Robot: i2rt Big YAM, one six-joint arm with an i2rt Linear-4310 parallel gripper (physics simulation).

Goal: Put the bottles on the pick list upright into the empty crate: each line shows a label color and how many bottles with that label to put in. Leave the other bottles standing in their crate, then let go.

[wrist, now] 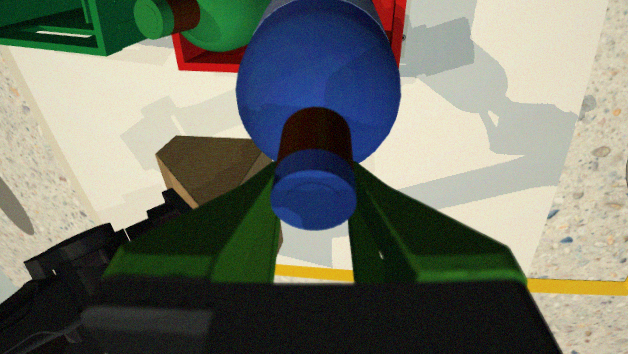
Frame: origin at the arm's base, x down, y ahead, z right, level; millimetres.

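Seen in the pictures: gripper, between the fingertips: [314,175].
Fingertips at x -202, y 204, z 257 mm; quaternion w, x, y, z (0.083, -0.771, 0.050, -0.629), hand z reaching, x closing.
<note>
A point is followed by its place in that frame.
My gripper [314,175] @[y 204, x -202, z 257 mm] is shut on the neck of a blue bottle [317,75] @[y 239, x -193, z 263 mm], just below its blue cap, at the upper middle of the wrist view. The bottle's body extends away toward the top edge, in front of a red crate [210,67] @[y 216, x -46, z 135 mm]; its base is hidden. A green bottle [225,25] @[y 249, x -71, z 173 mm] with a green cap stands in the red crate, left of the blue one. Part of a green crate [102,30] @[y 265, x -44, z 39 mm] shows at the top left; a bare part of its inside shows. The pick list does not show in this view.
A brown wooden block [210,160] @[y 68, x 60, z 25 mm] lies left of the fingers, partly hidden by the left finger. Black arm parts [75,250] @[y 72, x -126, z -50 mm] show at the lower left. A yellow line [575,286] crosses at the lower right. Shadows fall on the pale table top [450,150] @[y 23, x 129, z 350 mm], with speckled ground beyond its edges.
</note>
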